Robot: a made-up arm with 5 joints.
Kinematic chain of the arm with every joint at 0, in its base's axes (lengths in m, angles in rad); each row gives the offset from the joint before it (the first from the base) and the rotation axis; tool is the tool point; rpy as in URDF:
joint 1: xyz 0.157 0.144 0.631 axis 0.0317 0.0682 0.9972
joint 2: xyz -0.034 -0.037 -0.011 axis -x
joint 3: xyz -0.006 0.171 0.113 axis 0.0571 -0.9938 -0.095
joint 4: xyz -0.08 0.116 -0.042 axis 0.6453 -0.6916 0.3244
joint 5: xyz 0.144 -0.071 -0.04 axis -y
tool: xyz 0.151 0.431 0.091 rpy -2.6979 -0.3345 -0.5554
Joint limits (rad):
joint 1: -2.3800..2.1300
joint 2: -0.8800..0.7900
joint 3: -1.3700..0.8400
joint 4: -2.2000..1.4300
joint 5: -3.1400..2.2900
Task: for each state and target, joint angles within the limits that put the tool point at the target. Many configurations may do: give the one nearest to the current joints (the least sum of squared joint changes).
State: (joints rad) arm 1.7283 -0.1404 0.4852 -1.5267 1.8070
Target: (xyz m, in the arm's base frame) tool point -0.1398 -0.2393 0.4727
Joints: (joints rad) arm 2.1300 -0.0948 -0.0463 -1.7674 2.0357
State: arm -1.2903 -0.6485 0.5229 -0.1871 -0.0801
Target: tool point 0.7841 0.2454 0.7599
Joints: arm -1.0780 0.0604 0.3692 -0.0885 -0.1737
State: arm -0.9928 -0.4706 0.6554 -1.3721 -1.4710
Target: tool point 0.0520 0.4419 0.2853
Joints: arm -0.6488 -0.1778 0.0906 -1.8052 -1.6042
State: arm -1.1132 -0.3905 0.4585 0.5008 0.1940
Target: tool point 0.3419 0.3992 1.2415
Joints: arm -1.0570 -0.5503 0.4152 0.5033 0.4062
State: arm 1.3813 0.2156 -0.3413 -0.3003 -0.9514
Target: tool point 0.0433 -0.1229 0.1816
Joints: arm 1.6556 0.4466 -0.4949 -1.1071 -1.0113
